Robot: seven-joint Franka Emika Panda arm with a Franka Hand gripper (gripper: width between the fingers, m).
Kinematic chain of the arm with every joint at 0, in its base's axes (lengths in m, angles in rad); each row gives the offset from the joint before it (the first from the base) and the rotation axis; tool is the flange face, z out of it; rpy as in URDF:
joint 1: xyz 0 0 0.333 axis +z
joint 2: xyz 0 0 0 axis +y
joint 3: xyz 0 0 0.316 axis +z
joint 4: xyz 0.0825 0 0 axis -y
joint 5: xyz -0.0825 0 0.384 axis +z
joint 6: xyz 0 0 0 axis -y
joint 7: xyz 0.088 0 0 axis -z
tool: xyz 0 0 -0.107 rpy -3.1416 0 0
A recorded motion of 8 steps. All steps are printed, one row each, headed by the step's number.
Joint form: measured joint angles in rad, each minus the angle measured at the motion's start. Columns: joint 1, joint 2, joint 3, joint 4, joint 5, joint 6, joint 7.
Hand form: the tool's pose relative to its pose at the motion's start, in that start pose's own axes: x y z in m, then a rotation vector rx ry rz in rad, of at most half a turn. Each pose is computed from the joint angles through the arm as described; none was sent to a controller.
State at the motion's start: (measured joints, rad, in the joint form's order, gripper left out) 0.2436 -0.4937 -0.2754 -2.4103 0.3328 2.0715 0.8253
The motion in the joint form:
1: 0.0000 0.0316 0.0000 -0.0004 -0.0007 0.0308 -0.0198
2: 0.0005 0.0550 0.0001 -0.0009 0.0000 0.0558 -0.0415
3: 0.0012 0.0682 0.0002 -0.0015 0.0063 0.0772 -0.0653
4: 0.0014 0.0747 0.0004 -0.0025 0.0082 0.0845 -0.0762
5: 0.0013 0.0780 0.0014 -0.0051 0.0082 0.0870 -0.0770
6: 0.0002 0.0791 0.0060 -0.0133 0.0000 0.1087 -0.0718
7: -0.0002 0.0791 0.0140 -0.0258 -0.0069 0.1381 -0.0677
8: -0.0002 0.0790 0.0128 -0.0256 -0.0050 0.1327 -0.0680
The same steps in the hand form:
1: 0.0074 -0.0023 0.0104 -0.0065 0.0124 -0.0090
2: 0.0128 -0.0041 0.0182 -0.0098 0.0222 -0.0228
3: 0.0160 -0.0057 0.0222 -0.0036 0.0290 -0.0395
4: 0.0173 -0.0060 0.0247 -0.0042 0.0306 -0.0473
5: 0.0176 -0.0056 0.0271 -0.0078 0.0301 -0.0471
6: 0.0180 -0.0054 0.0296 -0.0063 0.0460 -0.0473
7: 0.0171 -0.0056 0.0333 -0.0023 0.0645 -0.0513
8: 0.0171 -0.0050 0.0335 -0.0043 0.0597 -0.0494

